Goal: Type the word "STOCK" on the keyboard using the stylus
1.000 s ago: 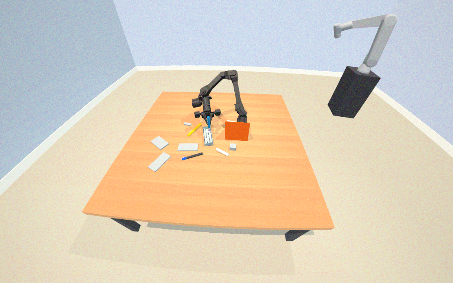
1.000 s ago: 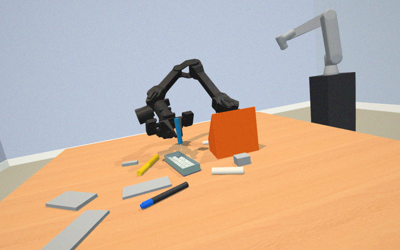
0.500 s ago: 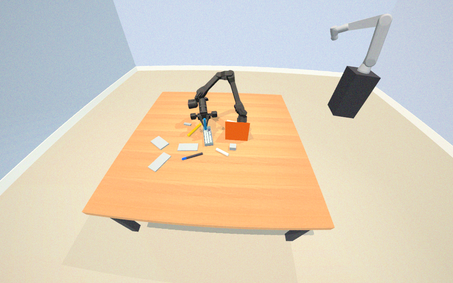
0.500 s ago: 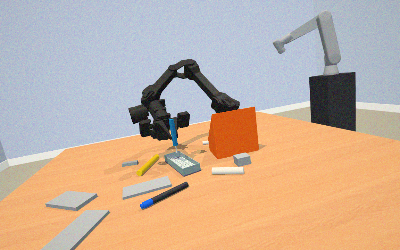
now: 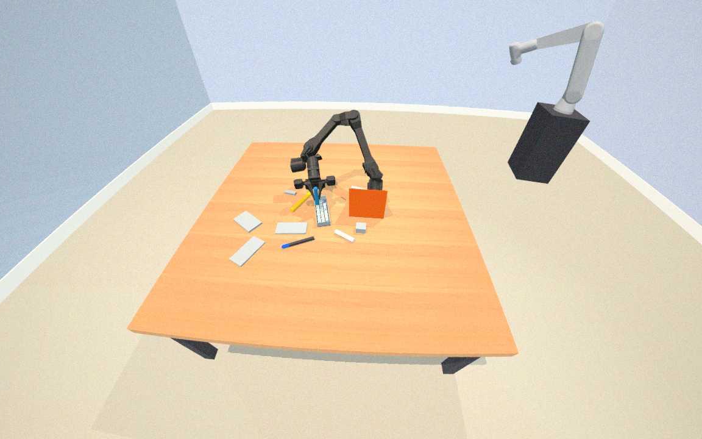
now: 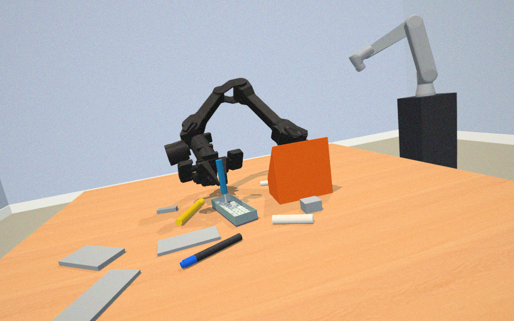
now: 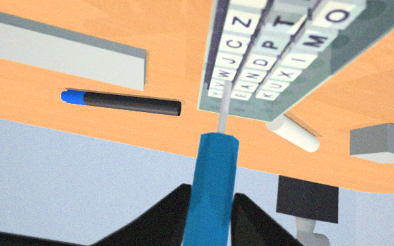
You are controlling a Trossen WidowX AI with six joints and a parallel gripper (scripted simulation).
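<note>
Right now my gripper tip is 150 mm past the white cylinder, 110 mm to the right of it and 80 mm above it. Also, from my gripper tip: thin grey tip: 50 mm below; blue stylus: 10 mm below; yellow cylinder: 110 mm ahead, 80 mm below, 60 mm to the right.
</note>
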